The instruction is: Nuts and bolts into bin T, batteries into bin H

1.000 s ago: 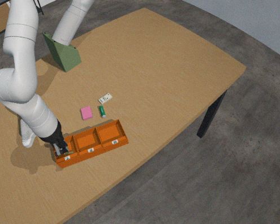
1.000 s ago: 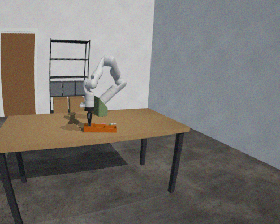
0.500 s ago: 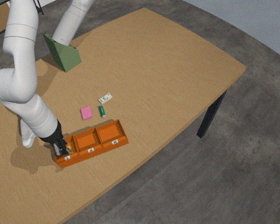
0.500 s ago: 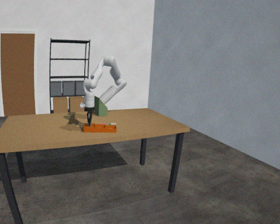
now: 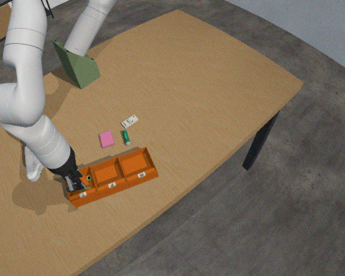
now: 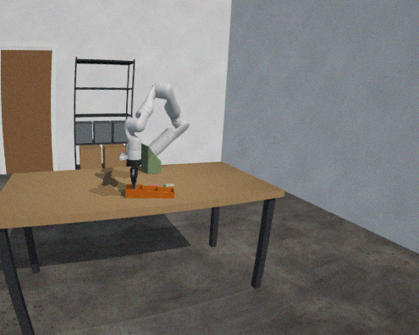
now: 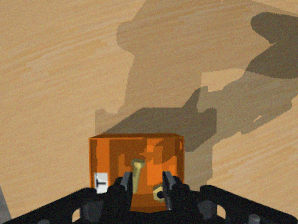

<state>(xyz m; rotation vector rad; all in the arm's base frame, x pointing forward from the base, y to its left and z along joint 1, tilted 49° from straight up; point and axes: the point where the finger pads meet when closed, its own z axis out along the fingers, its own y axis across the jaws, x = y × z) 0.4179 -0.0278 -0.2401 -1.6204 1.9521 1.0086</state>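
The brass bolt is 4 cm below my hand, 1 cm to the right of it and 1 cm ahead of it. Round my hand: pink eraser 14 cm to the left, 10 cm behind, 5 cm below; orange bin unit 8 cm to the left, 3 cm below, 3 cm ahead; brass nut 4 cm below, 3 cm to the left, 1 cm behind.
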